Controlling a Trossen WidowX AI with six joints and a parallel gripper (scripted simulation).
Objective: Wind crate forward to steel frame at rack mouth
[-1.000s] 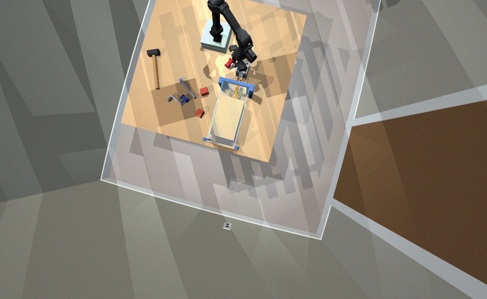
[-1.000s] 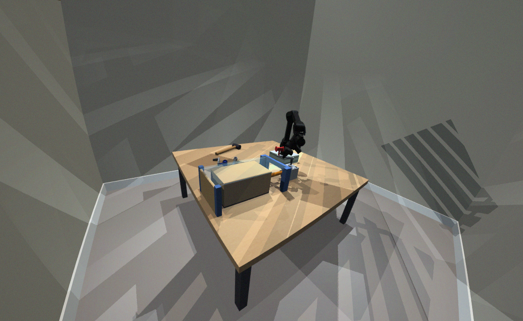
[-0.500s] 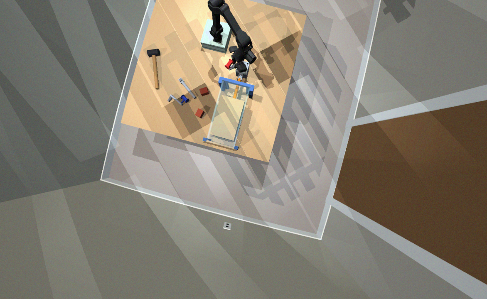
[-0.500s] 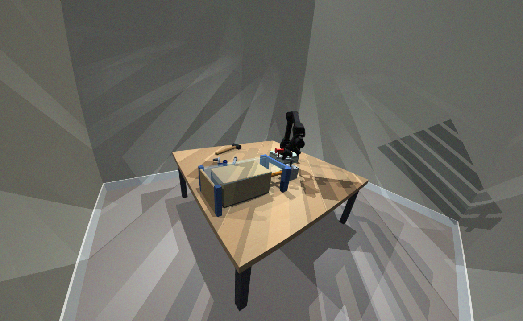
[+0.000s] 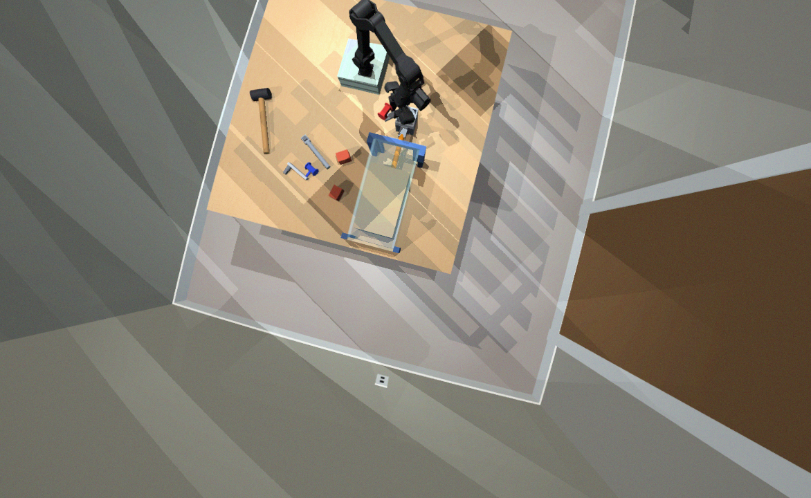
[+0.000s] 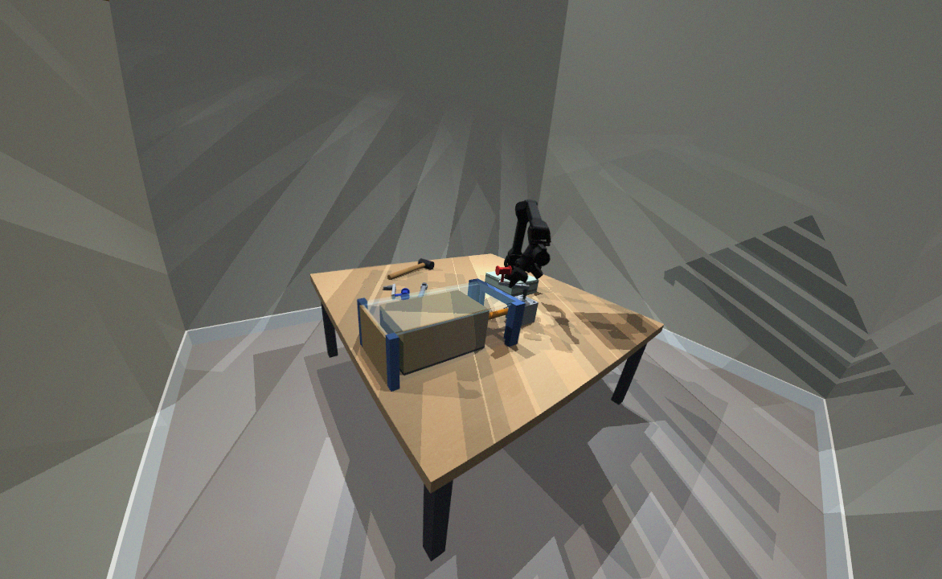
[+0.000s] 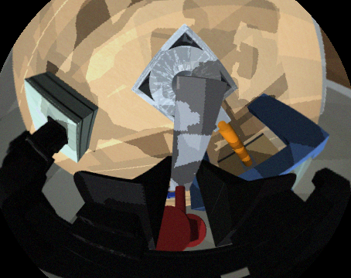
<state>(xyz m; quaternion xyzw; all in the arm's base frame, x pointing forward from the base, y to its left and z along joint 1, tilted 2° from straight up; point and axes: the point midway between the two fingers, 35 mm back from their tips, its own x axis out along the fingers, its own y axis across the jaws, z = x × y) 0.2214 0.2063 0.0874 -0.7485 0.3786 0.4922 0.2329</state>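
My gripper tip is now 2 cm short of the red knob, 3 cm to the left of it and 5 cm below it. The rest, counted from my gripper tip: orange strap: 3 cm ahead, 5 cm to the left, 8 cm below; then winch handle: 2 cm above; then grey winch: 5 cm behind, 4 cm to the left, 11 cm below.
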